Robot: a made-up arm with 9 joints. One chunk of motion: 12 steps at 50 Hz.
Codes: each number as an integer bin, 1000 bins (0 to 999) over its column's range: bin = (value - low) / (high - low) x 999, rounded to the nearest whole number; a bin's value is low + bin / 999 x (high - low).
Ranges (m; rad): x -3..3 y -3..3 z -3..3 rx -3.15..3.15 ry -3.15..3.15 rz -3.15..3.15
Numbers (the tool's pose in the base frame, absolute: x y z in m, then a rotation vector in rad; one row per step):
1: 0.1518 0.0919 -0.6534 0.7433 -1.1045 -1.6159
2: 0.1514 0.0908 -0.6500 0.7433 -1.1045 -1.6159
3: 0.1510 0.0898 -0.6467 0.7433 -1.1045 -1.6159
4: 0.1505 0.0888 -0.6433 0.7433 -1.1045 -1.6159
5: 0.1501 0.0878 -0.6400 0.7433 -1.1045 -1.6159
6: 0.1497 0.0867 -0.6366 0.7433 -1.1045 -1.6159
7: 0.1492 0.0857 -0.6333 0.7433 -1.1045 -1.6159
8: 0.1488 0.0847 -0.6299 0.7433 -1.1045 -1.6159
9: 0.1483 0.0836 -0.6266 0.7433 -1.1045 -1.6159
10: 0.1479 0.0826 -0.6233 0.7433 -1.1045 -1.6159
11: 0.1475 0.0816 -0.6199 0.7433 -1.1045 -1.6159
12: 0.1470 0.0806 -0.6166 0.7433 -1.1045 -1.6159
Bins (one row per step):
1: 525 515 391 617 324 243
2: 525 515 391 617 324 243
3: 525 514 392 617 324 243
4: 525 514 392 617 324 243
5: 524 514 393 617 324 243
6: 524 514 394 617 324 243
7: 524 514 394 617 324 243
8: 524 514 395 617 324 243
9: 524 513 395 617 324 243
10: 524 513 396 617 324 243
11: 524 513 396 617 324 243
12: 524 513 397 617 324 243

